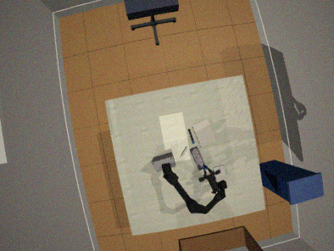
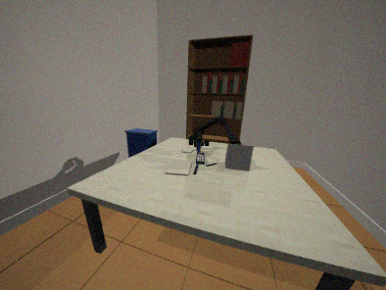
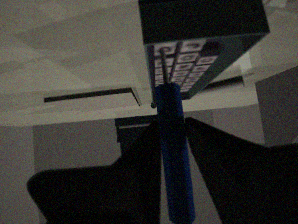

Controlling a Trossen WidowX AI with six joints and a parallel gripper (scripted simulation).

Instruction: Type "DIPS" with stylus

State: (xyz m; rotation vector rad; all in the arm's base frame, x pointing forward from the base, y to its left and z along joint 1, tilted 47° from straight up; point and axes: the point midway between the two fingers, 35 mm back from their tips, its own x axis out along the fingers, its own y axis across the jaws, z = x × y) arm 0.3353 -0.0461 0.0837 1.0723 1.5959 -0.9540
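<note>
My gripper tip is 10 mm above the blue stylus. Also, from my gripper tip: notebook 280 mm to the left, 70 mm below, 50 mm ahead; then blue-capped pen 240 mm to the left, 70 mm behind, 60 mm below.
</note>
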